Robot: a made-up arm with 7 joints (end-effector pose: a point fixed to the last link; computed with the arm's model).
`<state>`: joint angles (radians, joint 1 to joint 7).
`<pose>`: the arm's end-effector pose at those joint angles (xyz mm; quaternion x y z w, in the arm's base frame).
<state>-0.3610 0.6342 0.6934 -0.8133 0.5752 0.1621 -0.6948</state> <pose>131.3 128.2 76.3 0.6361 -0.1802 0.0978 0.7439</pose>
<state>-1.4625 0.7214 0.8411 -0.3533 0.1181 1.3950 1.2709</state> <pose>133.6 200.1 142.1 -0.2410 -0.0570 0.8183 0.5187</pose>
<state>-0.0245 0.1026 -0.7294 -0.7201 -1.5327 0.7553 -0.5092</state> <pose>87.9 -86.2 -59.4 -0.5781 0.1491 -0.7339 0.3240</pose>
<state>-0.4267 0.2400 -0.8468 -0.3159 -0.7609 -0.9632 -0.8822</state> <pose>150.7 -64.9 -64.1 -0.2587 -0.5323 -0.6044 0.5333</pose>
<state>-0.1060 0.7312 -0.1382 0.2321 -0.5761 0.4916 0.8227</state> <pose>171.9 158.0 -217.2 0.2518 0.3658 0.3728 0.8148</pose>
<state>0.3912 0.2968 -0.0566 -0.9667 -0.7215 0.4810 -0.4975</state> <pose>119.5 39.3 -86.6 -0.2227 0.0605 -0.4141 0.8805</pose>
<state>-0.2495 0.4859 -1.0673 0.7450 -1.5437 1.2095 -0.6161</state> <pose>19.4 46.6 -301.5 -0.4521 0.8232 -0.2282 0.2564</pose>
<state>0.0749 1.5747 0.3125 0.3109 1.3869 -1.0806 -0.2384</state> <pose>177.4 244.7 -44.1 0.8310 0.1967 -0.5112 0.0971</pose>
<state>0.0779 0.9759 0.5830 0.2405 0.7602 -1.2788 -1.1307</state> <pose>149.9 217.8 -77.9 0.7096 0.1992 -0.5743 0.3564</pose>
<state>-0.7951 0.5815 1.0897 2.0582 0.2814 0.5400 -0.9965</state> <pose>122.2 115.4 -292.3 -0.6044 0.4956 -0.1479 0.6059</pose>
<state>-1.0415 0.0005 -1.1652 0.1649 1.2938 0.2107 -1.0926</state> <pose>157.7 -185.3 -83.9 0.8280 -0.1051 -0.4736 0.2812</pose>
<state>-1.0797 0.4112 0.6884 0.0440 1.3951 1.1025 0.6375</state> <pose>209.7 210.8 35.6 0.3020 0.1186 0.8587 0.3966</pose>
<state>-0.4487 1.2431 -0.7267 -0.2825 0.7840 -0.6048 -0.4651</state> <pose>170.0 46.8 -135.3 0.6957 -0.1329 -0.6380 0.3023</pose>
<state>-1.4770 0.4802 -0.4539 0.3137 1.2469 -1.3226 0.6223</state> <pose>248.7 -63.6 38.2 0.4249 -0.8057 -0.3373 0.2380</pose>
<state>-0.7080 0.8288 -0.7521 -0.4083 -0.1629 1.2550 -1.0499</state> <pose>209.4 13.4 -113.3 0.2695 0.5195 -0.5471 0.5985</pose>
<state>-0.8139 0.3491 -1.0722 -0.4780 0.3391 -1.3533 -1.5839</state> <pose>67.0 -79.6 -37.9 -0.4615 0.6291 0.5863 0.2179</pose>
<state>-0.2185 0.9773 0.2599 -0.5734 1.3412 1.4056 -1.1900</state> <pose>152.1 150.9 32.5 0.4641 0.3446 0.3107 0.7545</pose>
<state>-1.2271 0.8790 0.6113 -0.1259 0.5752 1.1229 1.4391</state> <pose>159.4 214.0 138.8 0.0275 -0.1445 0.9660 0.2128</pose>
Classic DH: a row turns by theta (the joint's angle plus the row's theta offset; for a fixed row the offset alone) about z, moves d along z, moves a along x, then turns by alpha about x. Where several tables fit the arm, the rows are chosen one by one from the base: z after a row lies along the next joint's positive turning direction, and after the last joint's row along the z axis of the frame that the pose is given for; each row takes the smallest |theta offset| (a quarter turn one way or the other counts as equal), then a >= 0, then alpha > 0; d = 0 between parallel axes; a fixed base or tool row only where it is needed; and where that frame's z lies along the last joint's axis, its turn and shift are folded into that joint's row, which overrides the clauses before.
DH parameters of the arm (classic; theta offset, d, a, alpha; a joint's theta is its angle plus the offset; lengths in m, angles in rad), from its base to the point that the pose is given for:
base (fixed): -0.071 0 0 -1.3004
joint 1: -1.3111 0.0416 -0.0152 -1.5708
joint 2: 1.2915 -0.0001 -0.0048 1.5708
joint 3: 1.5708 -0.1398 0.0119 -1.5708
joint 4: 1.5708 0.0021 0.0112 1.5708
joint 5: 0 0.1532 0 -1.5708
joint 6: -1.5708 0 0.0556 1.5708
joint 7: 0 0 0 0

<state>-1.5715 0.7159 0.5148 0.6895 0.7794 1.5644 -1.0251</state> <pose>253.0 211.9 68.1 -0.1963 0.3408 0.0572 0.9176</pose>
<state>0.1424 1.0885 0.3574 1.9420 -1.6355 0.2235 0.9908</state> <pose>-141.0 318.6 -140.8 0.0998 -0.2886 -0.9521 0.0177</pose>
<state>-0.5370 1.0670 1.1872 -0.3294 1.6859 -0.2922 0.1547</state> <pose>85.6 202.9 147.1 0.8205 -0.1063 0.5569 0.0732</pose>
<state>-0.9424 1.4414 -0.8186 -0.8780 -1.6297 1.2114 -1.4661</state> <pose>125.0 13.7 -67.2 -0.1658 0.5755 -0.7909 0.1257</pose>
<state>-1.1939 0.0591 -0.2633 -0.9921 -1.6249 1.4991 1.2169</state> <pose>57.4 -53.2 52.1 0.1311 -0.1349 -0.4214 0.8871</pose>
